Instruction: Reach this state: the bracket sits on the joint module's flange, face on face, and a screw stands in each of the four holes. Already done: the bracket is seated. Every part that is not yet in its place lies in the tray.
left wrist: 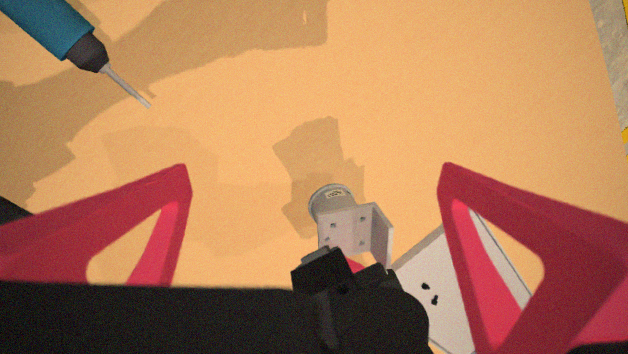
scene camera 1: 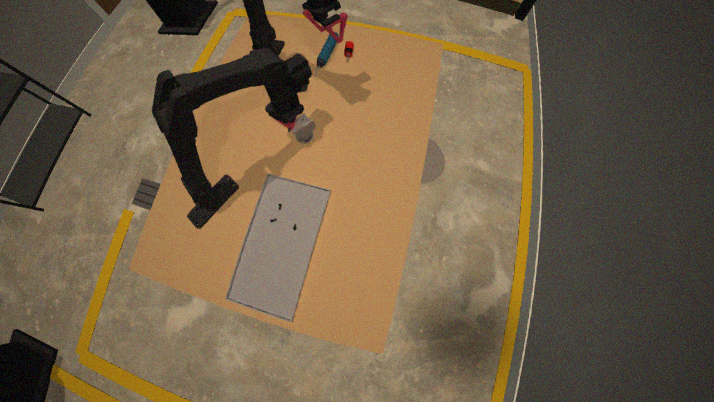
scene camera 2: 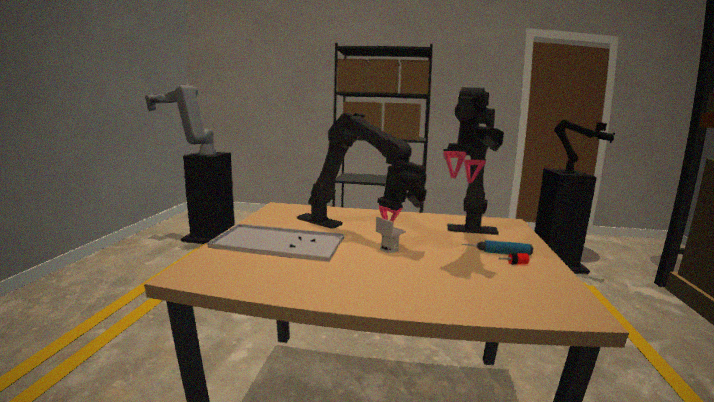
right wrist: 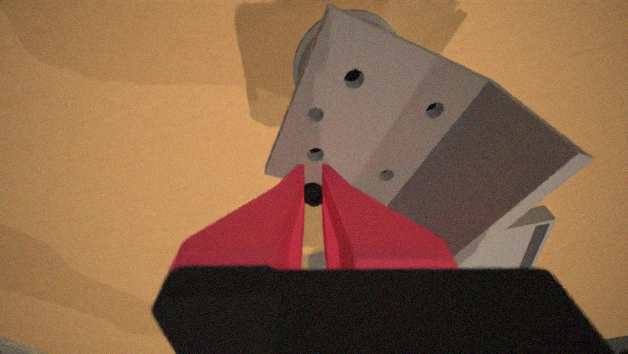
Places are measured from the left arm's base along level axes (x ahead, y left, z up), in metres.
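Where they show: left gripper, fingertip midpoint: (left wrist: pixel 314 177) (scene camera 1: pixel 331 36) (scene camera 2: pixel 461 180); right gripper, fingertip midpoint: (scene camera 1: pixel 291 127) (right wrist: pixel 313 176); left arm's base, origin of the base link: (scene camera 2: pixel 472 230); right arm's base, origin of the base link: (scene camera 1: pixel 213 201) (scene camera 2: pixel 319 221).
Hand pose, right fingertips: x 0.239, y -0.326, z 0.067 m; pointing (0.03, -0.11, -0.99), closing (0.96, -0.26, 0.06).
Note:
Each offset is from my right fingertips to the top centre of the thing. "*": to the spot under its first point.
The grey bracket (scene camera 1: pixel 301 125) (scene camera 2: pixel 384 226) (left wrist: pixel 345 227) (right wrist: pixel 375 90) sits on the round joint module {dx +0.029, dy +0.014, dz -0.003 m} (scene camera 1: pixel 306 139) (scene camera 2: pixel 390 244) (left wrist: pixel 332 200). Its visible holes show no screw heads. My right gripper (scene camera 1: pixel 291 126) (scene camera 2: pixel 389 219) (right wrist: pixel 313 176) is shut on a black screw {dx -0.004, dy -0.008, dz +0.012 m} (right wrist: pixel 313 194), with its tips over the bracket's edge. Three dark screws {dx +0.033, dy -0.250, dz -0.052 m} (scene camera 1: pixel 280 206) (scene camera 2: pixel 313 240) (left wrist: pixel 425 286) lie in the grey tray {dx +0.065, dy -0.366, dz -0.051 m} (scene camera 1: pixel 260 270) (scene camera 2: pixel 250 242) (left wrist: pixel 415 270). My left gripper (scene camera 1: pixel 331 34) (scene camera 2: pixel 462 179) (left wrist: pixel 314 177) is open and empty, high above the table at the picture's right in scene camera 2.
A teal screwdriver {* dx +0.001, dy +0.381, dz -0.029 m} (scene camera 1: pixel 327 50) (scene camera 2: pixel 508 247) (left wrist: pixel 50 25) lies at the right of the table in scene camera 2, below and beside the left gripper. A short red driver {dx +0.078, dy +0.410, dz -0.032 m} (scene camera 1: pixel 349 48) (scene camera 2: pixel 521 258) lies close beside it. In the left wrist view, the right arm partly covers the bracket.

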